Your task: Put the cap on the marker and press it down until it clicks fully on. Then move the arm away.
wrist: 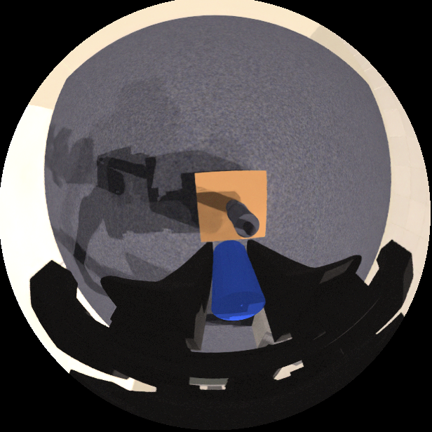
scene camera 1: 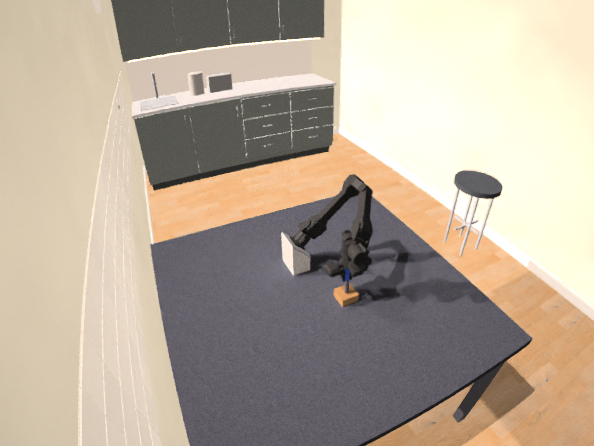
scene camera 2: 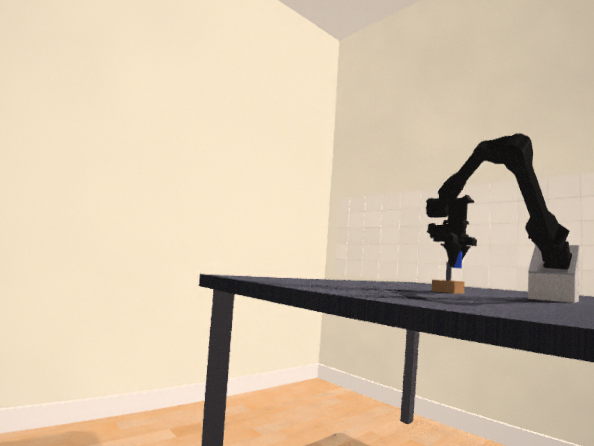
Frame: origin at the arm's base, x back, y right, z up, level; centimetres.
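Seen in the pictures: gripper, fingertip midpoint: [scene camera 1: 346, 280] [scene camera 2: 454, 267]; arm's base at its link origin: [scene camera 1: 297, 243] [scene camera 2: 557, 260].
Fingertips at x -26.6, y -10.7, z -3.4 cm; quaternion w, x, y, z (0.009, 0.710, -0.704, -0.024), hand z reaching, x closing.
Note:
Pixels of each thing's top centre, then the offset from my fingertips to it.
- blue cap at its top centre: [scene camera 2: 457, 250] [scene camera 1: 346, 269] dx +1.0, dy -0.1, dz +5.1 cm
- dark marker at its top centre: [scene camera 2: 449, 259] [scene camera 1: 347, 280] dx -2.2, dy +0.9, dz +2.6 cm
- orange-brown block at its top centre: [scene camera 2: 448, 280] [scene camera 1: 346, 291] dx -2.2, dy +0.9, dz -4.2 cm
My gripper [scene camera 1: 348, 272] [scene camera 2: 457, 260] [wrist: 229, 245] is shut on the blue cap [scene camera 1: 347, 275] [scene camera 2: 458, 260] [wrist: 237, 280] and points down. The dark marker [scene camera 1: 347, 287] [scene camera 2: 448, 271] [wrist: 242, 218] stands upright in an orange-brown block [scene camera 1: 346, 298] [scene camera 2: 448, 286] [wrist: 252, 187] on the table. The cap is apart from the marker and to its robot-base side in the second scene view, with its lower end about level with the marker's upper part. In the wrist view the marker's tip shows just beyond the cap, toward the right fingertip.
The dark table [scene camera 1: 260, 350] [scene camera 2: 350, 305] [wrist: 300, 100] bears the block and the arm's pale base mount [scene camera 1: 296, 256] [scene camera 2: 552, 286]. A round stool [scene camera 1: 478, 183] stands on the floor beyond the table. Kitchen cabinets [scene camera 1: 217, 142] stand along the back wall.

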